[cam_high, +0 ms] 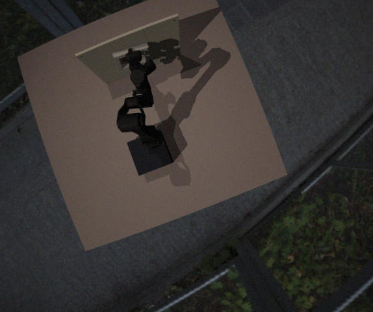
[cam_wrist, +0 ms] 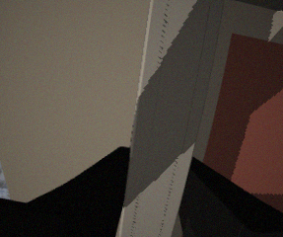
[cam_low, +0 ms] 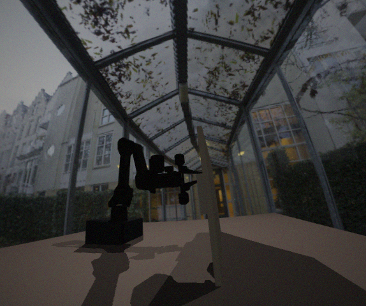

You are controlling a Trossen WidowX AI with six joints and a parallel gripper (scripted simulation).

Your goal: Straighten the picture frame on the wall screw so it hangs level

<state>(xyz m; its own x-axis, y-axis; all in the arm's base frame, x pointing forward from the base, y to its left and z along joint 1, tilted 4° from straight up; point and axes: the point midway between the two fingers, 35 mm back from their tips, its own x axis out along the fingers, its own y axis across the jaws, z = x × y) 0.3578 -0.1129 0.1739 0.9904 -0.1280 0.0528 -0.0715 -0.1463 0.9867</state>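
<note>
The picture frame is 1 cm to the left of my gripper tip and 5 cm below it. Round my gripper tip: wall panel: 1 cm ahead, 2 cm to the right, 8 cm below.
</note>
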